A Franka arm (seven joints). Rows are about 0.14 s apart.
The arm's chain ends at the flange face. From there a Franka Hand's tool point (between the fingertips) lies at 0.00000 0.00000 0.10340 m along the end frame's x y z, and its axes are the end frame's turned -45 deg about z.
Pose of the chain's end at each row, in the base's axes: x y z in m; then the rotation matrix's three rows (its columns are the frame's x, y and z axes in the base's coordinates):
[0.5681 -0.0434 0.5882], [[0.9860 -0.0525 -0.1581], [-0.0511 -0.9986 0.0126], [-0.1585 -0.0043 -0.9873]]
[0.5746 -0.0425 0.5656], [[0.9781 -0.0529 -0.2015], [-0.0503 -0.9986 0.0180], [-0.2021 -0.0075 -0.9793]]
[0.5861 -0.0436 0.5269], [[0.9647 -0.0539 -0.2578], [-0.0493 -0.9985 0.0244], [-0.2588 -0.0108 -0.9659]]
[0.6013 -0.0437 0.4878], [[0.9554 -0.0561 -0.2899], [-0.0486 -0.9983 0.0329], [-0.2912 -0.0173 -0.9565]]
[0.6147 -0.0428 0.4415], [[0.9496 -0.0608 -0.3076], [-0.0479 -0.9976 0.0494], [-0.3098 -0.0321 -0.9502]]
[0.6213 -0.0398 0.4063], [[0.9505 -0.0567 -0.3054], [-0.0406 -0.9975 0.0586], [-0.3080 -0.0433 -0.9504]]
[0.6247 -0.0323 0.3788], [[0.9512 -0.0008 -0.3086], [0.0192 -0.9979 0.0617], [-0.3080 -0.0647 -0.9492]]
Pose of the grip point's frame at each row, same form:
[0.5518 -0.0421 0.4861], [[0.7343 0.6601 -0.1581], [0.6700 -0.7422 0.0126], [-0.1090 -0.1151 -0.9873]]
[0.5538 -0.0406 0.4643], [[0.7290 0.6542 -0.2015], [0.6705 -0.7417 0.0180], [-0.1376 -0.1482 -0.9793]]
[0.5594 -0.0411 0.4270], [[0.7203 0.6440 -0.2578], [0.6712 -0.7409 0.0244], [-0.1754 -0.1906 -0.9659]]
[0.5713 -0.0403 0.3889], [[0.7152 0.6359 -0.2899], [0.6715 -0.7403 0.0329], [-0.1937 -0.2181 -0.9565]]
[0.5829 -0.0377 0.3432], [[0.7145 0.6285 -0.3076], [0.6715 -0.7393 0.0494], [-0.1964 -0.2418 -0.9502]]
[0.5897 -0.0337 0.3080], [[0.7122 0.6320 -0.3054], [0.6766 -0.7340 0.0586], [-0.1872 -0.2484 -0.9504]]
[0.5928 -0.0259 0.2807], [[0.6732 0.6720 -0.3086], [0.7192 -0.6920 0.0617], [-0.1720 -0.2635 -0.9492]]

